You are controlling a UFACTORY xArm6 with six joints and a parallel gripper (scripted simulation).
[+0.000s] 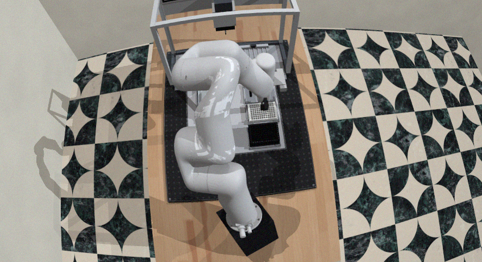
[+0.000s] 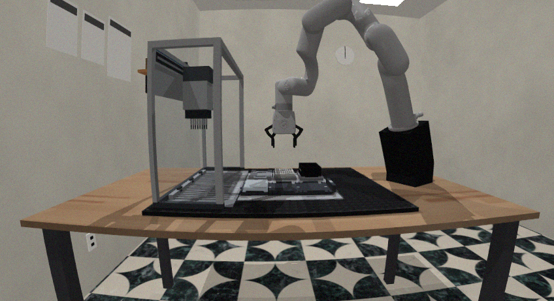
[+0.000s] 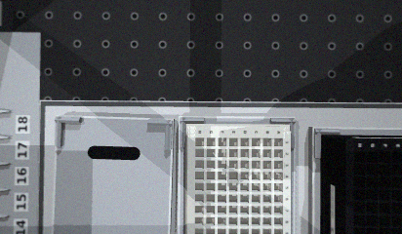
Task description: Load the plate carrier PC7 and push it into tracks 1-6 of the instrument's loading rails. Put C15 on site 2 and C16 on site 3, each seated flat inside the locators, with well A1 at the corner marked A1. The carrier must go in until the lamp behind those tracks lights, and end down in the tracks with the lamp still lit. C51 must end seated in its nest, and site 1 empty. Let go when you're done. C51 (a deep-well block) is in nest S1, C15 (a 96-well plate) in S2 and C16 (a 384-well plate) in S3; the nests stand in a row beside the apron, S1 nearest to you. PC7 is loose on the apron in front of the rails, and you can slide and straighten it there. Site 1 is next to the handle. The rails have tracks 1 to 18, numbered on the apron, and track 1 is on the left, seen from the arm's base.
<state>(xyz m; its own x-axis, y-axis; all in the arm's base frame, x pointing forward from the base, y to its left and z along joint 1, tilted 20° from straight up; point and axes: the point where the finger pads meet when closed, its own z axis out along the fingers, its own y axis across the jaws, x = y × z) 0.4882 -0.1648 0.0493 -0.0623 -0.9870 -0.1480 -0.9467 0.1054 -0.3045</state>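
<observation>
My gripper is now 120 mm above the 96-well plate C15. The rest, counted from my hand: grey apron (130 mm to the left, 140 mm below); nest S2 (140 mm below); nest S3 (100 mm ahead, 10 mm to the right, 140 mm below).
</observation>
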